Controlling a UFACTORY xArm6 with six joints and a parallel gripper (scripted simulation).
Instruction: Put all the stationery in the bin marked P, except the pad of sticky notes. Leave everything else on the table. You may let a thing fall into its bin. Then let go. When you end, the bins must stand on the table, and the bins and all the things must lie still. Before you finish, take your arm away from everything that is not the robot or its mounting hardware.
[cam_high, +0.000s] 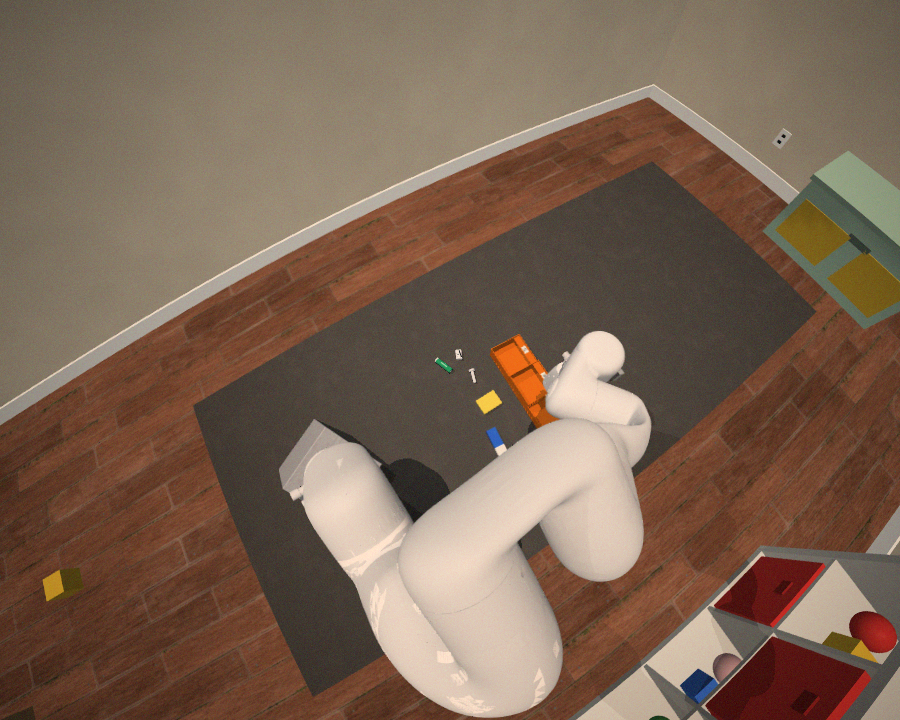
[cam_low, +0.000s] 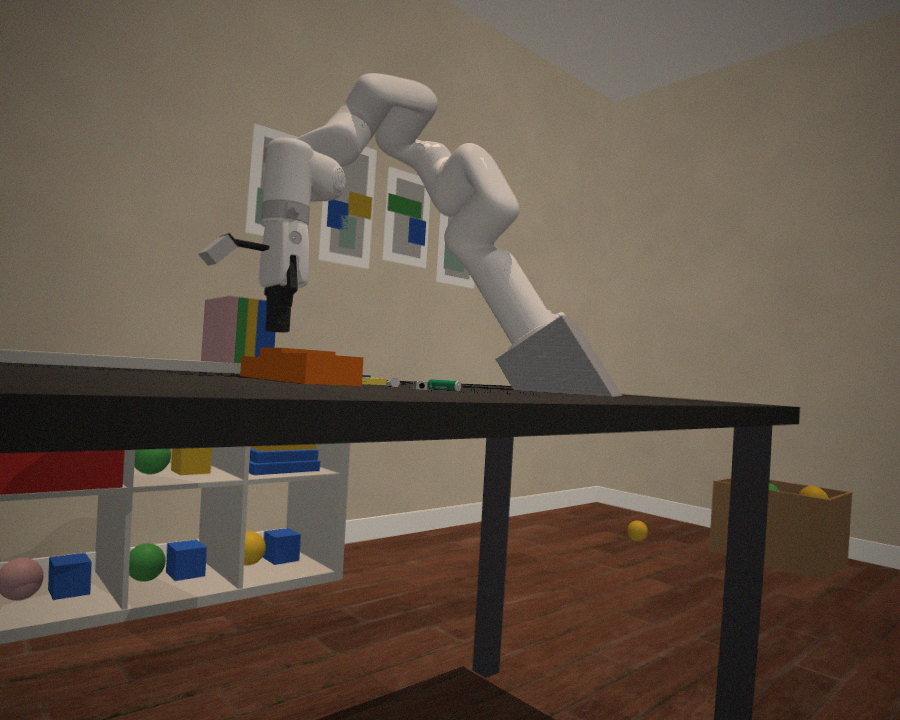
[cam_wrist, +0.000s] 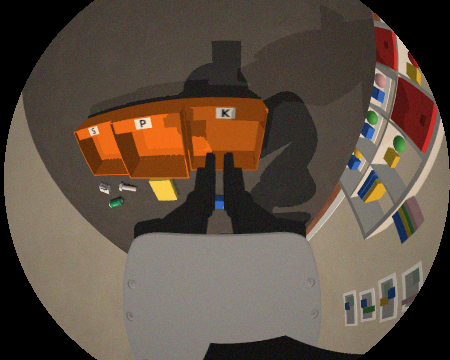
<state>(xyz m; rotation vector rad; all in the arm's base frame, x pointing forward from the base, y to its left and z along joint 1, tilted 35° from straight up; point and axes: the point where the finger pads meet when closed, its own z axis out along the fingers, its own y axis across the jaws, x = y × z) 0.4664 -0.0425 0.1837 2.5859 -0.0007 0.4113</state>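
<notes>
The orange bin is 80 mm to the left of my hand and 70 mm below it. The rest, counted from my hand: silver bolt (190 mm to the left, 100 mm behind, 90 mm below); then sticky notes pad (100 mm to the left, 100 mm behind, 90 mm below); then eraser (150 mm behind, 90 mm below, 10 mm to the left).
</notes>
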